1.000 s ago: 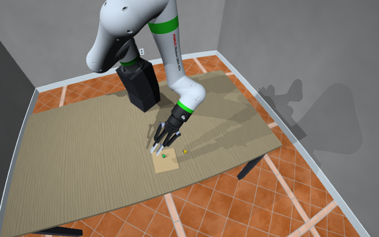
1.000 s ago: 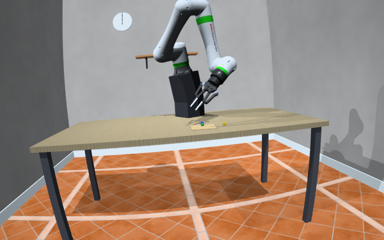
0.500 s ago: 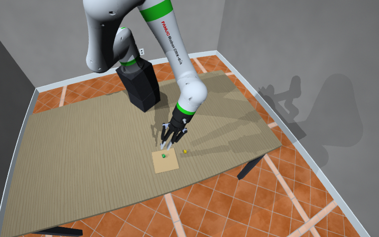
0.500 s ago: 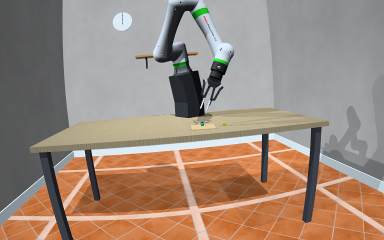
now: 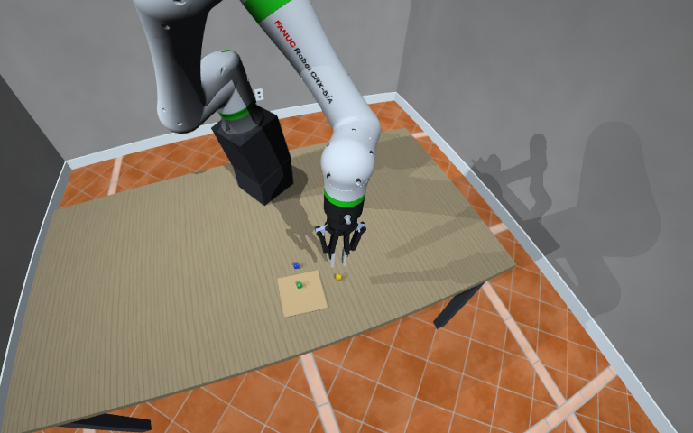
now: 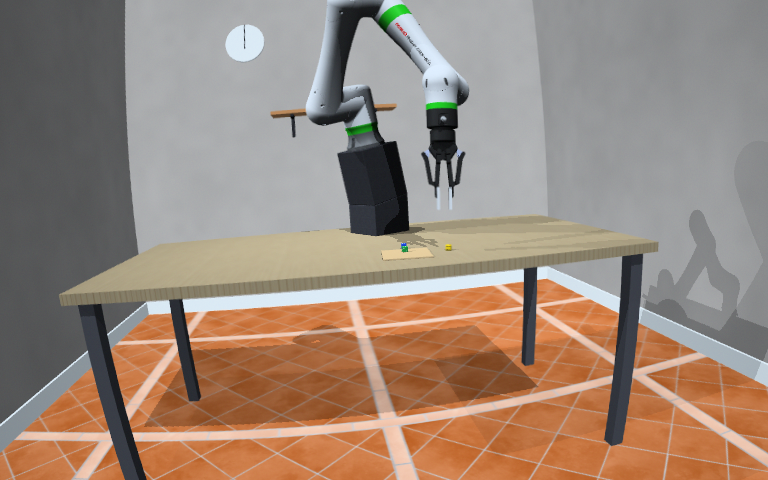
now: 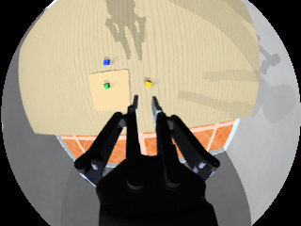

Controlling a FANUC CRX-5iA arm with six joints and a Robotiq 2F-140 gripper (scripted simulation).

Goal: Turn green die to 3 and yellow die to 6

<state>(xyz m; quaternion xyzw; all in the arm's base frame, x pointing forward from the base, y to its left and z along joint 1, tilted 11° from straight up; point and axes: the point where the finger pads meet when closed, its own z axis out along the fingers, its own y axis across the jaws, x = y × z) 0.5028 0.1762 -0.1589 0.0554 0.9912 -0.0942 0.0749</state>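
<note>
Right now the yellow die is 150 mm below my hand, 10 mm to the left of it and 10 mm behind it. Round my hand: tan mat 150 mm below, 120 mm to the right, 10 mm ahead; blue die 150 mm below, 120 mm to the right, 90 mm behind; green die 140 mm below, 120 mm to the right, 10 mm behind.
</note>
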